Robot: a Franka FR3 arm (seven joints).
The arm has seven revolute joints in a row. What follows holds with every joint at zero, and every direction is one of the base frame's.
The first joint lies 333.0 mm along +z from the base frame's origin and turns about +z.
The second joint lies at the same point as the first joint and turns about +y.
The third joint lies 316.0 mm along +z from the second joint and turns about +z.
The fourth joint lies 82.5 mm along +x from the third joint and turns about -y.
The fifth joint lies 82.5 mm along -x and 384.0 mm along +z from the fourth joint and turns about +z.
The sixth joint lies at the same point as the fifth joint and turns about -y.
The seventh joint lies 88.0 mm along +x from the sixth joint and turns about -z.
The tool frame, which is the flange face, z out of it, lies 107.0 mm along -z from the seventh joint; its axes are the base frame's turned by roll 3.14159, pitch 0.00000 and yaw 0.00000 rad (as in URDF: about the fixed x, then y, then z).
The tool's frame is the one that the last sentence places.
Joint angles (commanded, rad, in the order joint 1, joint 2, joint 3, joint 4, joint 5, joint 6, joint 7), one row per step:
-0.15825, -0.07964, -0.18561, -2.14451, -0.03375, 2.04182, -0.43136
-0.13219, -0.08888, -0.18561, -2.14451, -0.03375, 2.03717, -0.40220
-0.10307, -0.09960, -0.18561, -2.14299, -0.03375, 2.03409, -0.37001
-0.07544, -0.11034, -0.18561, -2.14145, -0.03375, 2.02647, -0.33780
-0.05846, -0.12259, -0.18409, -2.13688, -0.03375, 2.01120, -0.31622
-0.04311, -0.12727, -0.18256, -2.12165, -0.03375, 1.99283, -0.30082
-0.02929, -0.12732, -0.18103, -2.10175, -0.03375, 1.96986, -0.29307
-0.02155, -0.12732, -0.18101, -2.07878, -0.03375, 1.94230, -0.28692
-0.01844, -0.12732, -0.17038, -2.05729, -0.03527, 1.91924, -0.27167
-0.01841, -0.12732, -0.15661, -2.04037, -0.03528, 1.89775, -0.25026
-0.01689, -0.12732, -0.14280, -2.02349, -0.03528, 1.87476, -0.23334
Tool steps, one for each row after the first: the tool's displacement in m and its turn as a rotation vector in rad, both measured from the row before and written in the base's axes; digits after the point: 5 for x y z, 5 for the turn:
0.00303, 0.01306, 0.00431, -0.00064, -0.00492, -0.00316
0.00341, 0.01449, 0.00589, -0.00143, -0.00939, -0.00313
0.00224, 0.01392, 0.00550, 0.00022, -0.00508, -0.00469
0.00024, 0.00942, 0.00701, 0.00127, -0.00195, -0.00332
0.00240, 0.00804, 0.00793, -0.00005, -0.00165, 0.00098
0.00294, 0.00719, 0.00743, 0.00011, 0.00297, 0.00695
0.00191, 0.00338, 0.00847, 0.00052, 0.00453, 0.00086
0.00253, 0.00651, 0.00832, -0.00293, 0.00177, -0.00175
0.00175, 0.00694, 0.00634, -0.00155, 0.00437, -0.00833
0.00151, 0.00782, 0.00620, -0.00137, 0.00591, -0.00235

